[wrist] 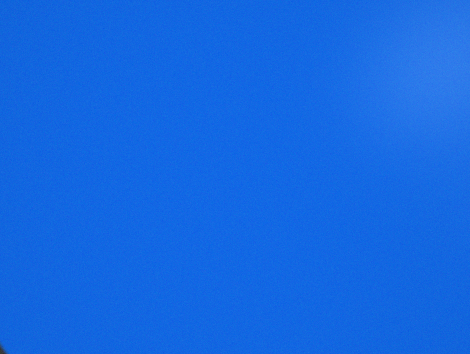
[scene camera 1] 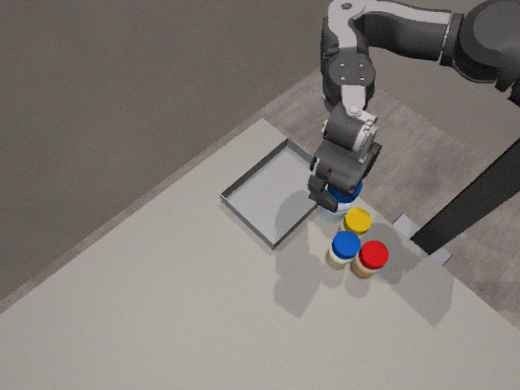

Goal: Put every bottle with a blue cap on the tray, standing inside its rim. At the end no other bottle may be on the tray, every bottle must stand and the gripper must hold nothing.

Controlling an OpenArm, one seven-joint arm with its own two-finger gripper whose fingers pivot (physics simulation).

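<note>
My gripper (scene camera 1: 337, 202) is shut on a blue-capped bottle (scene camera 1: 332, 213) (wrist: 235, 175) with a pale body and holds it up, just right of the tray. The hand and a finger hide part of it; its blue cap fills the wrist view. A second blue-capped bottle (scene camera 1: 339, 257) with a yellowish body stands on the table, nearer the front. A yellow-capped bottle (scene camera 1: 357, 221) stands behind it, partly hidden. A red-capped bottle (scene camera 1: 370, 257) stands close to its right. The grey tray (scene camera 1: 250, 225) lies left of the gripper, with no bottle visible inside its rim.
The three standing bottles are close together on the pale table (scene camera 1: 175, 300), near its right edge. A dark post (scene camera 1: 470, 200) rises beyond that edge. The arm reaches in from the upper right, and the hand hangs near the tray's right corner.
</note>
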